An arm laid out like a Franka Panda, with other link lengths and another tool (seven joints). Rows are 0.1 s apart.
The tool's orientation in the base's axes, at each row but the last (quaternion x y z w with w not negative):
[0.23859, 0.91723, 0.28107, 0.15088]
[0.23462, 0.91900, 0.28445, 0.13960]
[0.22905, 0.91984, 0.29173, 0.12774]
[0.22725, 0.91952, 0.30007, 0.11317]
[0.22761, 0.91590, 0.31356, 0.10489]
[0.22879, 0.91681, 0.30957, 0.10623]
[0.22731, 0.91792, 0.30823, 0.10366]
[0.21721, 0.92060, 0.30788, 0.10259]
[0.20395, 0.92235, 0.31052, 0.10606]
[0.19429, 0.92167, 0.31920, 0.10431]
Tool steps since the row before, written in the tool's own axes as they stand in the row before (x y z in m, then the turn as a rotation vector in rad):
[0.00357, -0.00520, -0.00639, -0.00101, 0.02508, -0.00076]
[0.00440, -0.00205, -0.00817, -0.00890, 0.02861, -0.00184]
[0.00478, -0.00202, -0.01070, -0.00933, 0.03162, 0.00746]
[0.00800, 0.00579, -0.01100, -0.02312, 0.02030, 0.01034]
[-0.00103, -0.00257, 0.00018, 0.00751, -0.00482, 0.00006]
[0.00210, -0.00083, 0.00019, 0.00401, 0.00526, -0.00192]
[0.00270, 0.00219, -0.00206, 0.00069, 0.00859, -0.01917]
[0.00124, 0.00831, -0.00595, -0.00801, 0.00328, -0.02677]
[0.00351, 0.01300, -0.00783, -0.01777, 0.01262, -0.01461]
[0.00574, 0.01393, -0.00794, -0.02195, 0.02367, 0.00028]
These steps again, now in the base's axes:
[-0.00746, -0.00476, 0.00152, 0.00939, 0.01740, 0.01549]
[-0.00765, -0.00298, 0.00478, 0.01692, 0.01544, 0.01940]
[-0.00877, -0.00421, 0.00684, 0.02176, 0.02186, 0.01382]
[-0.00873, 0.00253, 0.01166, 0.03081, 0.00849, 0.00569]
[0.00006, -0.00220, -0.00169, -0.00824, 0.00028, -0.00342]
[-0.00206, 0.00053, -0.00077, -0.00228, 0.00465, 0.00454]
[-0.00227, 0.00178, 0.00283, -0.00390, -0.00354, 0.02035]
[-0.00022, 0.00342, 0.00971, -0.00045, -0.01534, 0.02358]
[-0.00163, 0.00682, 0.01391, 0.01510, -0.00646, 0.02046]
[-0.00363, 0.00813, 0.01452, 0.02680, 0.00789, 0.01617]

